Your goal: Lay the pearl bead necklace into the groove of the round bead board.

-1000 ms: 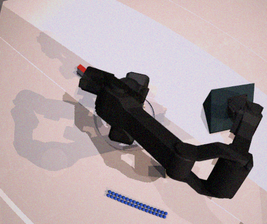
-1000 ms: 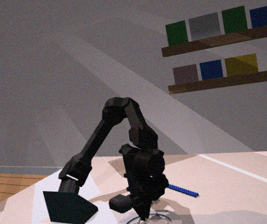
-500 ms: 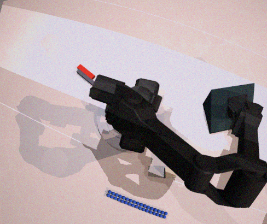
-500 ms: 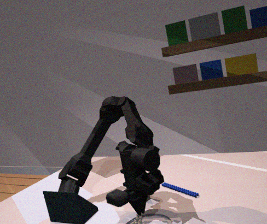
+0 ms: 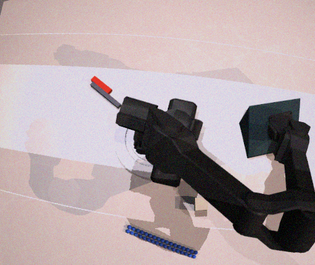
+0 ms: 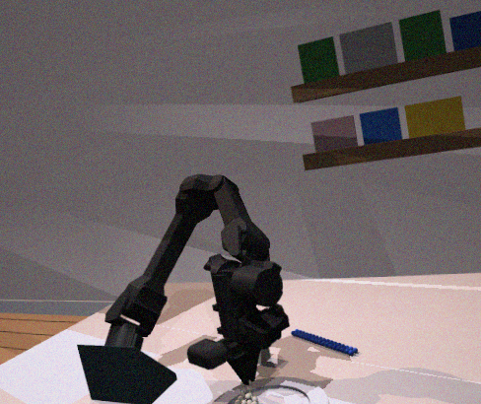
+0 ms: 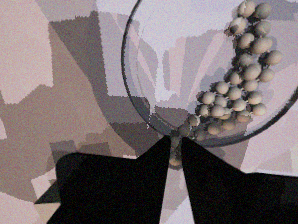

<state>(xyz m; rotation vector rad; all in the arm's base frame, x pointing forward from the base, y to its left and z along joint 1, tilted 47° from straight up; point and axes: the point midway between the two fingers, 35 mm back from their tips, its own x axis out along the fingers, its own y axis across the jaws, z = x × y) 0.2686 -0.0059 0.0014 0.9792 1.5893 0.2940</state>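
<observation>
The round bead board lies 50 mm to the right of my gripper tip, 40 mm ahead of it and 20 mm below it. Round my gripper tip: small beige cube (140 mm to the left, 40 mm behind, 10 mm below); grey block (210 mm to the right, 150 mm ahead, 20 mm below).
</observation>
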